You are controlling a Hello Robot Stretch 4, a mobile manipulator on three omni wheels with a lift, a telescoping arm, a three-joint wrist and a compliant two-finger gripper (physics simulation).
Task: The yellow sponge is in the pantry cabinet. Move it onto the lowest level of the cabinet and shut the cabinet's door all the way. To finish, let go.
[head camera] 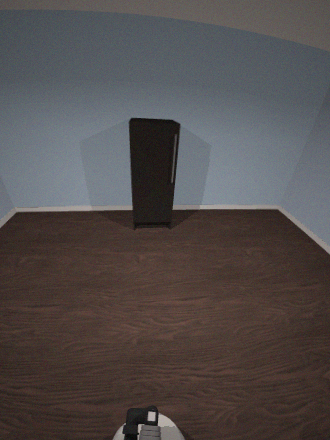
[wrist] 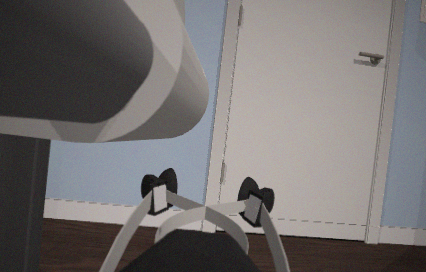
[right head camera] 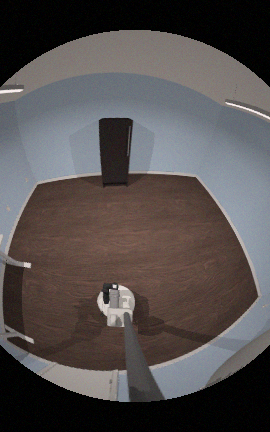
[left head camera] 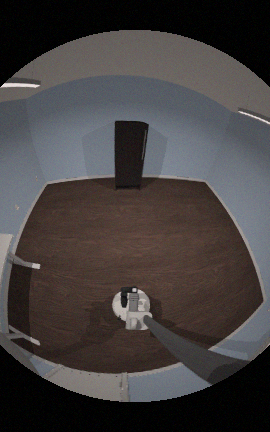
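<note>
The pantry cabinet is tall, narrow and dark, and stands against the far blue wall. Its door is shut, with a long vertical handle on the right side. The yellow sponge does not show; the cabinet's inside is hidden behind the door. My gripper is open and empty in the wrist view, its two dark fingertips well apart. It is far from the cabinet and faces a room door.
A white room door with a lever handle stands in the blue wall in the wrist view. Part of a light table shows at the left edge of the left head view, with its legs on the floor. Brown wood floor lies before the cabinet.
</note>
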